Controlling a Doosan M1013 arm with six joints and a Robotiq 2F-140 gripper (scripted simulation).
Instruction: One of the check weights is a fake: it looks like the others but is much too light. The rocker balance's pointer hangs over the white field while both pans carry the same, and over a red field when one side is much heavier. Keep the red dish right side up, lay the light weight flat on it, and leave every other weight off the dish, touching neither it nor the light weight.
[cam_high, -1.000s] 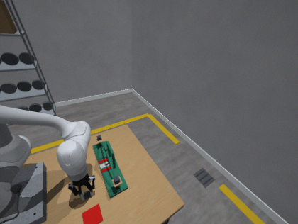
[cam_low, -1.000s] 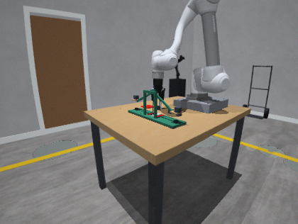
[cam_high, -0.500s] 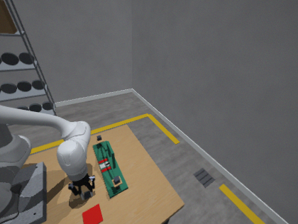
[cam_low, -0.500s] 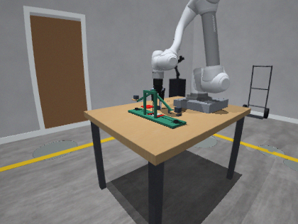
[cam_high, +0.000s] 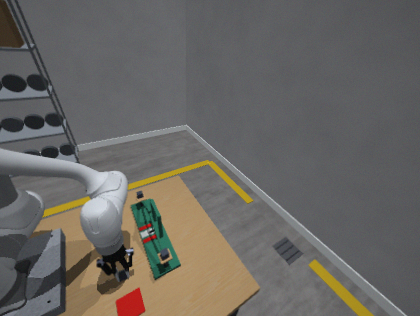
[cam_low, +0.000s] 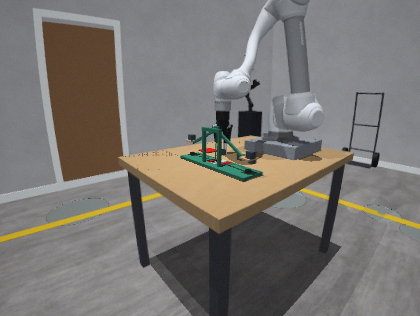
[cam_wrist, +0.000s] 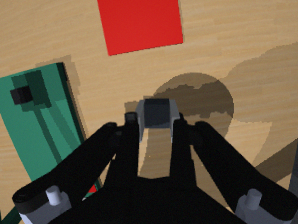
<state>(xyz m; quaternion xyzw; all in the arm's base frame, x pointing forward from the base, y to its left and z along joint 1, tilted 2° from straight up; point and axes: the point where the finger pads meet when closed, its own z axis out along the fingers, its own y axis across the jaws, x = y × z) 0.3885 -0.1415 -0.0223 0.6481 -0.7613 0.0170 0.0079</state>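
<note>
Now: hand 120 mm to the left of the flat red dish and 30 mm above it. The rest, counted from my hand: green rocker balance 180 mm ahead, 140 mm to the left, 60 mm above.
</note>
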